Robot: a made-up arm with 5 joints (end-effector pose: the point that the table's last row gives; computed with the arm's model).
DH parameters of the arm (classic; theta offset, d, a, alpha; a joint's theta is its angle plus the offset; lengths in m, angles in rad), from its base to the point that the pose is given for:
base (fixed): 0 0.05 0 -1.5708
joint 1: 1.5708 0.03 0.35 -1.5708
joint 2: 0.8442 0 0.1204 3.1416
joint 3: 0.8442 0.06 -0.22 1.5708
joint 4: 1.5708 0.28 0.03 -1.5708
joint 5: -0.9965 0 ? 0
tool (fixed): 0.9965 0.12 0 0
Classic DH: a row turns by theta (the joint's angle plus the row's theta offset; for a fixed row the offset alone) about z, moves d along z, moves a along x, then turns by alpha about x.
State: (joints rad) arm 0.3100 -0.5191 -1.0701 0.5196 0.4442
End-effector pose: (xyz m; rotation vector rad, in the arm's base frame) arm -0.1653 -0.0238 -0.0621 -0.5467 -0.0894 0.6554
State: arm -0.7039 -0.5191 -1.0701 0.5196 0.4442
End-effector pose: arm 0.0078 -0.0238 -0.1495 -0.8359 -1.0383 0.3229
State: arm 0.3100 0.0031 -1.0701 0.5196 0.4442
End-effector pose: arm -0.1649 0.0795 -0.0610 -1.0258 0.0331 0.8385
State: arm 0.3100 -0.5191 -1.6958 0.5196 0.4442
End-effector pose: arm -0.1803 0.1589 -0.1089 -1.1214 0.0588 0.8725
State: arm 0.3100 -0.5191 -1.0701 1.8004 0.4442
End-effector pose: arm -0.1231 -0.1282 -0.2540 -0.6269 -1.3857 0.8827
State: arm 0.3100 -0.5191 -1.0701 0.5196 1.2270
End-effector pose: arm -0.1646 -0.1602 0.0105 -0.5782 0.1349 1.4164
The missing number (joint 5, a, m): -0.2025
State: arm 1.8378 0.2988 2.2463 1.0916 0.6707
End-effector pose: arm -0.5936 -0.1229 0.3379 0.3263 0.3579 -1.3131
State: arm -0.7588 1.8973 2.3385 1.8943 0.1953
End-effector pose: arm 0.1429 -0.1713 -0.1276 0.2491 -2.6195 -0.2567
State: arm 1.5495 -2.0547 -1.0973 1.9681 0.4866
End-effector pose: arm -0.5183 0.0071 0.0328 -0.2602 -0.3217 -0.4676
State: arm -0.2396 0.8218 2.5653 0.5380 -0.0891
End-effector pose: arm 0.0605 -0.3582 -0.4373 1.7857 -0.4888 -0.3264
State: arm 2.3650 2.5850 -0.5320 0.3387 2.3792
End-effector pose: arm -0.3968 0.5511 0.4357 0.1470 -0.4247 -0.7630
